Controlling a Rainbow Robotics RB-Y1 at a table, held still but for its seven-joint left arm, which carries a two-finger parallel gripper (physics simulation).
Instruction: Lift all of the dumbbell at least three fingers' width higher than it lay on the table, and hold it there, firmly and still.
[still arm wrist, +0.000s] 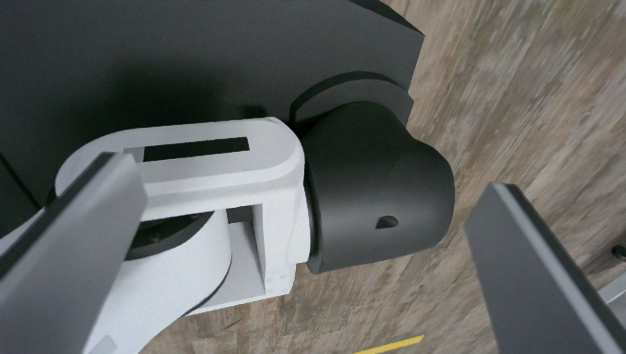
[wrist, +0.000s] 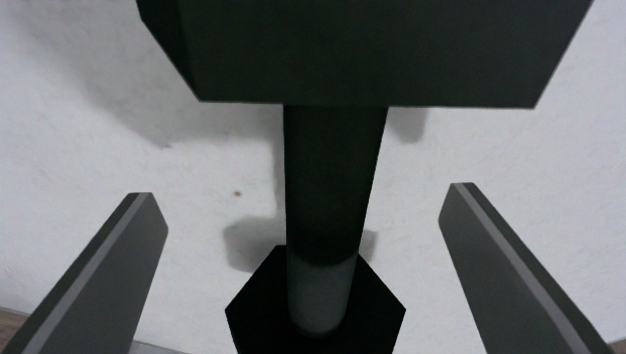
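The black dumbbell (wrist: 327, 180) lies on the white table in the wrist view, its handle running from top to bottom between the two fingers. One large head fills the top of the view and the other head is at the bottom, partly cut off. My gripper (wrist: 303, 207) is open, with one finger to each side of the handle and a gap on both sides. Whether the fingertips are level with the handle is hard to tell. The dumbbell does not show in the still arm wrist view.
The white table (wrist: 215, 165) carries soft shadows beside the dumbbell. In the still arm wrist view, the still arm's open fingers frame a white robot part (still arm wrist: 280, 200) with a dark cylinder (still arm wrist: 380, 185), above a wooden floor (still arm wrist: 525, 100) with a yellow strip (still arm wrist: 395, 345).
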